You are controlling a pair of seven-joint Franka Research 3 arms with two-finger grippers.
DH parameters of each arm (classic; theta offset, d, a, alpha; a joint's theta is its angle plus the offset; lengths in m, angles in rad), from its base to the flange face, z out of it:
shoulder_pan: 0 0.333 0 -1.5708
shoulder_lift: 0 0 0 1.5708
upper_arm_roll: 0 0.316 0.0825 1.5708
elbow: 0 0 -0.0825 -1.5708
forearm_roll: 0 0.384 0 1.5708
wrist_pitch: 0 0 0.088 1.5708
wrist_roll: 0 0.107 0 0
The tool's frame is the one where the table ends.
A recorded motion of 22 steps. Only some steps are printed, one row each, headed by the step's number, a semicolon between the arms.
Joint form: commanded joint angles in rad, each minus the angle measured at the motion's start. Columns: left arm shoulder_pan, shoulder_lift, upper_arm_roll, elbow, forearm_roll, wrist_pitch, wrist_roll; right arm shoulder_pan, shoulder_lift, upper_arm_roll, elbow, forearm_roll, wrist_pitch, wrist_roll.
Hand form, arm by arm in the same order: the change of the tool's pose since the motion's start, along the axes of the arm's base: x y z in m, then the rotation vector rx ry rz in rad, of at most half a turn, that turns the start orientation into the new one. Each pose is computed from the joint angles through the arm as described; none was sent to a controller.
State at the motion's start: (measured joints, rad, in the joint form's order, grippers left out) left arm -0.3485 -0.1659 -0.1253 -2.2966 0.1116 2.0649 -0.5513; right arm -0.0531 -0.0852 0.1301 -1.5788 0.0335 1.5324 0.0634
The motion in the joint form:
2: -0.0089 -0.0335 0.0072 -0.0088 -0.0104 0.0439 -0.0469; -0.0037 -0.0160 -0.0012 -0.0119 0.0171 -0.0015 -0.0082
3: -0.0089 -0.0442 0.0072 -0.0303 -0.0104 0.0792 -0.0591; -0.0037 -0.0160 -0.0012 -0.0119 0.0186 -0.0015 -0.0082
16: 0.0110 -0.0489 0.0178 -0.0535 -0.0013 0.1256 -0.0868; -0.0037 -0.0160 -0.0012 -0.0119 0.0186 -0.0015 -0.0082
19: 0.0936 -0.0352 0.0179 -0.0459 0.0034 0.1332 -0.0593; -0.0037 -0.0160 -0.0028 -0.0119 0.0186 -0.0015 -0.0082
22: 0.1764 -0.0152 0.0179 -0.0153 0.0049 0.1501 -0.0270; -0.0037 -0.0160 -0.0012 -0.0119 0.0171 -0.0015 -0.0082
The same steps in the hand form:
2: -0.0012 -0.0019 0.0156 -0.0399 -0.0623 0.0454; -0.0053 -0.0005 0.0026 0.0149 -0.0016 0.0045
3: -0.0034 -0.0012 0.0139 -0.0525 -0.0845 0.0541; -0.0053 -0.0003 0.0026 0.0164 -0.0015 0.0047
16: 0.0019 0.0122 0.0098 -0.0628 -0.1140 0.1021; -0.0053 -0.0003 0.0026 0.0164 -0.0015 0.0047
19: 0.0207 0.0473 0.0075 -0.0558 -0.1158 0.1536; -0.0052 -0.0012 0.0026 0.0166 -0.0015 0.0031
22: 0.0432 0.0818 0.0137 -0.0619 -0.1393 0.2008; -0.0053 -0.0005 0.0026 0.0149 -0.0016 0.0045

